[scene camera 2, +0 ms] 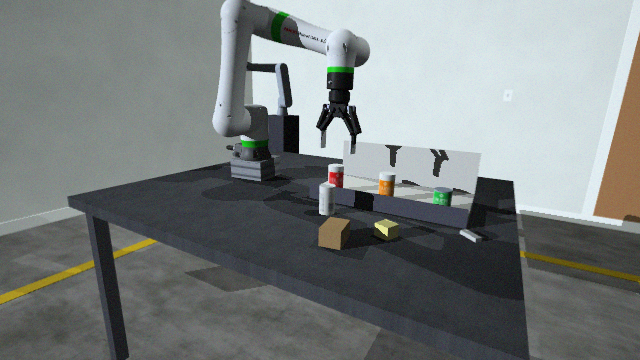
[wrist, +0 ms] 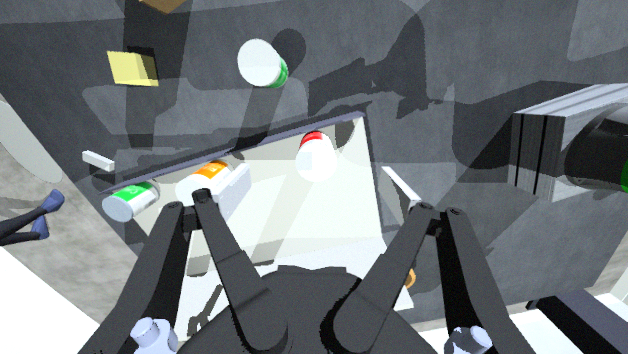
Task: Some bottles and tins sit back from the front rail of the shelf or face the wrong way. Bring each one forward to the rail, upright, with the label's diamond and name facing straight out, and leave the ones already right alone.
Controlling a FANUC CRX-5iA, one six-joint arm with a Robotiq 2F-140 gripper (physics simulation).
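Frame: origin at the arm's base, x left, y up, z ahead, level; millimetres.
Seen in the pictures: gripper, between the fingertips: (scene camera 2: 336, 150) (wrist: 314, 176); arm's base, origin of its link: (scene camera 2: 255, 157) (wrist: 606, 148).
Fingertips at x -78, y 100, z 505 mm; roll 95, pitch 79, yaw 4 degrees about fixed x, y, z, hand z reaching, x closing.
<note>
Pixels of each thing's top centre, then the offset from my fingertips to it. "*": a spot on its surface instead. Level surfaces: height alone.
- red-label bottle, centre of its top: (wrist: 316, 163) (scene camera 2: 336, 165) dx +5, dy -56, dz -2 mm
- orange-label bottle, a spot on its surface: (wrist: 212, 171) (scene camera 2: 379, 185) * dx +5, dy -101, dz +177 mm
- grey-topped green tin, centre of its top: (wrist: 116, 209) (scene camera 2: 443, 189) dx +41, dy -85, dz +380 mm
- white bottle, centre of its top: (wrist: 258, 63) (scene camera 2: 327, 185) dx -132, dy -95, dz +52 mm
- brown block, centre of its top: (scene camera 2: 335, 223) dx -301, dy -141, dz +192 mm
- yellow block, centre of its top: (wrist: 124, 68) (scene camera 2: 386, 223) dx -182, dy -153, dz +290 mm
- table, height of its surface: dy -191 mm
- small white bar, centre of its top: (scene camera 2: 471, 233) (wrist: 95, 161) dx -40, dy -179, dz +488 mm
My gripper (scene camera 2: 338, 143) (wrist: 314, 176) is open and empty, above the left part of the shelf (scene camera 2: 415, 209) (wrist: 345, 215). A red-label bottle (scene camera 2: 336, 176) (wrist: 317, 160) with a white cap stands upright near the front rail, its red side toward the rail. An orange-label bottle (scene camera 2: 386, 185) (wrist: 212, 171) stands upright at the rail, label outward; my left finger partly covers it in the wrist view. A grey-topped green tin (scene camera 2: 442, 196) (wrist: 131, 200) stands upright at the right end, label outward. A white bottle (scene camera 2: 326, 200) (wrist: 260, 62) stands on the table before the shelf, its green label toward the shelf.
A brown block (scene camera 2: 334, 233) and a yellow block (scene camera 2: 386, 229) (wrist: 131, 68) lie on the table (scene camera 2: 225, 225) before the shelf. A small white bar (scene camera 2: 470, 235) (wrist: 98, 160) lies off the shelf's right front corner. A white back panel (scene camera 2: 370, 160) rises behind the shelf.
</note>
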